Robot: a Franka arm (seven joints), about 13 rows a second.
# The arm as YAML. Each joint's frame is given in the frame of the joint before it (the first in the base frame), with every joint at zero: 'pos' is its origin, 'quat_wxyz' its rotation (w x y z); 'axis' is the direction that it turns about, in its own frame. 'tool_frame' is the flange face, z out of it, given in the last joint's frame.
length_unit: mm
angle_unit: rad
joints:
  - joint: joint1
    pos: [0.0, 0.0, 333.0]
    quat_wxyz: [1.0, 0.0, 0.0, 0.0]
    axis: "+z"
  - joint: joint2
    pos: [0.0, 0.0, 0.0]
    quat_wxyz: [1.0, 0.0, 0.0, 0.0]
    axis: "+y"
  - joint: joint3
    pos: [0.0, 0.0, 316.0]
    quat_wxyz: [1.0, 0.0, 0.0, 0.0]
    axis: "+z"
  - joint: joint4
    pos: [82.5, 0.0, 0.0]
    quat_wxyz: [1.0, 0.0, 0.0, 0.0]
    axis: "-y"
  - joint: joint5
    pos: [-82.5, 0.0, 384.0]
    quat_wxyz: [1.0, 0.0, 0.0, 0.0]
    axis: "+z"
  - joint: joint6
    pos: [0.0, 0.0, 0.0]
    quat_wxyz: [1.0, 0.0, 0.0, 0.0]
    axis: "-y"
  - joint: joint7
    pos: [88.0, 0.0, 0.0]
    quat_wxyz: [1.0, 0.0, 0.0, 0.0]
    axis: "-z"
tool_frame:
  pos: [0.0, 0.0, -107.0]
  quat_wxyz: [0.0, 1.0, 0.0, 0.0]
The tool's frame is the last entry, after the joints.
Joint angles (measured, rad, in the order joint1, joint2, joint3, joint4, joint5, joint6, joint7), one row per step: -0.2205, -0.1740, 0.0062, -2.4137, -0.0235, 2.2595, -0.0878; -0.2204, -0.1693, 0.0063, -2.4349, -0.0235, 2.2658, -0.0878; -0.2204, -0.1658, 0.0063, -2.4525, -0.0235, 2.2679, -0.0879; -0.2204, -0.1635, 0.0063, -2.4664, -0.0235, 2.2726, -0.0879; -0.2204, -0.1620, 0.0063, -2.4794, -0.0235, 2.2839, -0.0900; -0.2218, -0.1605, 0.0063, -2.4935, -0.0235, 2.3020, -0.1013; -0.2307, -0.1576, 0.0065, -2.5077, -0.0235, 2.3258, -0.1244; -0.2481, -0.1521, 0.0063, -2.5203, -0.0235, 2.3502, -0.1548; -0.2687, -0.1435, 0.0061, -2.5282, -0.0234, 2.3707, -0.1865; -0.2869, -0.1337, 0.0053, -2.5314, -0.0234, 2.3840, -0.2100; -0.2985, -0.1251, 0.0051, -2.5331, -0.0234, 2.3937, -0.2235; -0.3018, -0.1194, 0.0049, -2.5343, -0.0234, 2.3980, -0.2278
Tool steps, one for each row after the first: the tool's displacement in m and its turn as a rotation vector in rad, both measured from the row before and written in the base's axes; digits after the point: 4 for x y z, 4 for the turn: -0.0050, 0.0012, -0.0109, 0.0043, 0.0191, 0.0003; -0.0047, 0.0010, -0.0091, 0.0041, 0.0186, 0.0001; -0.0035, 0.0008, -0.0066, 0.0025, 0.0112, 0.0001; -0.0027, 0.0006, -0.0052, 0.0009, 0.0031, 0.0023; -0.0025, -0.0001, -0.0051, 0.0002, -0.0024, 0.0102; -0.0027, -0.0033, -0.0052, -0.0004, -0.0063, 0.0148; -0.0032, -0.0073, -0.0056, -0.0002, -0.0058, 0.0132; -0.0027, -0.0088, -0.0053, 0.0001, -0.0036, 0.0112; -0.0020, -0.0082, -0.0045, 0.0007, -0.0001, 0.0047; -0.0011, -0.0051, -0.0037, 0.0006, 0.0007, 0.0019; -0.0005, -0.0015, -0.0027, 0.0010, 0.0025, 0.0009
